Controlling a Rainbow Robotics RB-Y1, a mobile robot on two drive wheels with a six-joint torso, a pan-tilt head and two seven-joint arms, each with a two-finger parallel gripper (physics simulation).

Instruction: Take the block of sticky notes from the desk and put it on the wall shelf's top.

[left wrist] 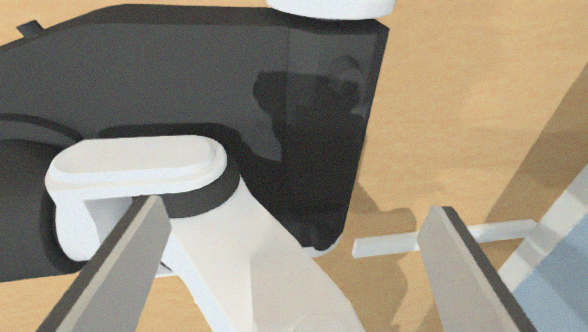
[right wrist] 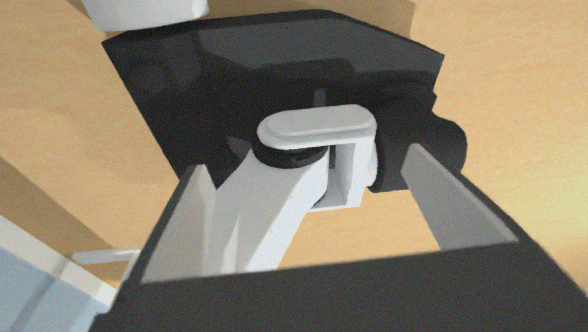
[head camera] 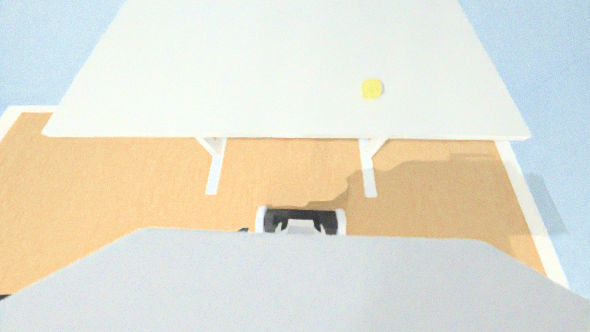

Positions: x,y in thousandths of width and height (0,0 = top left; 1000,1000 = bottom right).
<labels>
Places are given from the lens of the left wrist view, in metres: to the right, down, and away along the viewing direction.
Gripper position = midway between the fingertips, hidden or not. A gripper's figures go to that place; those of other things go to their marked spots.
my left gripper (left wrist: 503,652): 0.00, 0.02, 0.12
white desk (left wrist: 634,742): 0.27, 0.28, 1.04
</labels>
